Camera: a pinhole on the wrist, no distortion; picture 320 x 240 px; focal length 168.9 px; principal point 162.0 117.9 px. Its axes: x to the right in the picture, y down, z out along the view. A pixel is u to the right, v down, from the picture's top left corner.
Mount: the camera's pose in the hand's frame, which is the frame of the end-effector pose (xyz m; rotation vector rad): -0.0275 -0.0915 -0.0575 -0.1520 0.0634 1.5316
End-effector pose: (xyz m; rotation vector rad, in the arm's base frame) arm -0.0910 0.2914 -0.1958 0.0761 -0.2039 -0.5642
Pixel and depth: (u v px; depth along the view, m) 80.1 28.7 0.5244
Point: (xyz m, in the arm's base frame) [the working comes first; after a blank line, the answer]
In the camera's frame: -0.2543 -0.2769 0.5244

-0.1723 -0.0655 0.3049
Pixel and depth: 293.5 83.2 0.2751
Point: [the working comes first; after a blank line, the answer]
In the camera's frame: 0.2142 -0.0565 0.2751

-0.0305 0.4084 0.0124
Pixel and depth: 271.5 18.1 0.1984
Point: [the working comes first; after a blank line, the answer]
In the camera's frame: 0.1286 -0.1172 0.1984

-0.0179 0.2944 -0.0487
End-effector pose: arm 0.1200 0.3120 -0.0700 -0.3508 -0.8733 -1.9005
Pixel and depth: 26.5 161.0 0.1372
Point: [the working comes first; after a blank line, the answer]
In the camera's frame: -0.1101 0.0350 0.1372

-0.0122 0.4727 -0.1249
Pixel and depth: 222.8 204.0 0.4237
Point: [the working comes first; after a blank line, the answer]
In the camera's frame: 0.1525 0.2160 0.4237

0.3123 0.6810 0.0624
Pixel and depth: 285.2 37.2 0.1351
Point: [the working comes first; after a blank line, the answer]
In the camera's frame: 0.0985 -0.0646 0.1351

0.1152 0.3306 0.0054
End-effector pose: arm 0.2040 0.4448 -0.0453 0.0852 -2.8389 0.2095
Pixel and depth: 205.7 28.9 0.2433
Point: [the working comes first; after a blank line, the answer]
In the camera's frame: 0.0629 -0.1282 0.2433

0.0664 0.4141 -0.1914
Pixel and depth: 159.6 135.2 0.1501
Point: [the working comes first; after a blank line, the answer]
In the camera's frame: -0.0021 0.0154 0.1501

0.2328 0.3615 -0.1360
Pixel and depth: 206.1 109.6 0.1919
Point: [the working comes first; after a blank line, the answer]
In the camera's frame: 0.0501 -0.0094 0.1919

0.1947 0.4111 -0.1702
